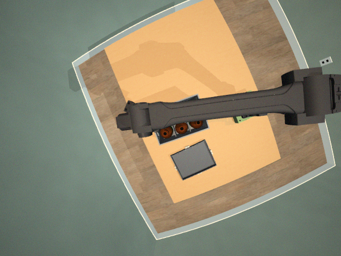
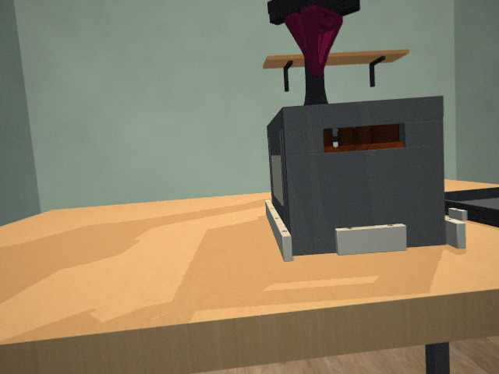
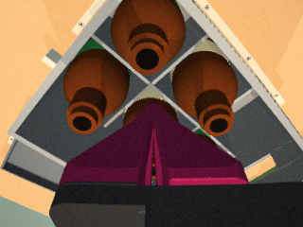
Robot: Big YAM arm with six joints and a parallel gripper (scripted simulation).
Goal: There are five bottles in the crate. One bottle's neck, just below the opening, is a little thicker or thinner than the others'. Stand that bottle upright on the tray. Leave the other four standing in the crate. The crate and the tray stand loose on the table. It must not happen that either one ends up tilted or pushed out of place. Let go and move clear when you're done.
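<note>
My gripper is now 14 cm above the dark grey crate, 8 cm past it and 4 cm to the right of it. The rest, counted from my hand: grey tray (32 cm to the left, 21 cm below, 10 cm behind).
</note>
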